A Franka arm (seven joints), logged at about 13 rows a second.
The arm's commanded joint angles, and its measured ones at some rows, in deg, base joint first. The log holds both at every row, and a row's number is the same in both.
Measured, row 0: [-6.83 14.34 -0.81 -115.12 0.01 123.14 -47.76]
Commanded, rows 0 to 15: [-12.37 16.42 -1.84 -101.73 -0.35 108.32 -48.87]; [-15.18 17.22 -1.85 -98.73 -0.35 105.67 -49.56]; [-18.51 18.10 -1.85 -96.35 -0.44 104.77 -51.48]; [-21.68 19.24 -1.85 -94.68 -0.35 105.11 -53.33]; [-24.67 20.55 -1.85 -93.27 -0.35 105.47 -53.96]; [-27.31 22.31 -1.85 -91.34 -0.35 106.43 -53.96]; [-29.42 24.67 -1.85 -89.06 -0.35 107.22 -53.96]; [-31.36 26.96 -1.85 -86.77 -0.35 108.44 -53.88]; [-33.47 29.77 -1.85 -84.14 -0.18 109.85 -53.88]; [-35.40 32.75 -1.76 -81.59 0.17 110.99 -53.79]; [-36.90 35.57 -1.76 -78.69 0.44 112.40 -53.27]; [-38.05 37.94 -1.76 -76.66 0.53 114.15 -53.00]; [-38.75 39.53 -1.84 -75.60 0.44 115.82 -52.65]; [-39.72 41.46 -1.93 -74.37 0.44 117.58 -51.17]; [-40.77 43.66 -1.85 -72.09 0.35 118.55 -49.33]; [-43.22 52.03 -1.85 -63.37 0.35 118.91 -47.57]
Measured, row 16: [-39.69 42.15 -2.69 -75.10 0.01 118.69 -49.98]
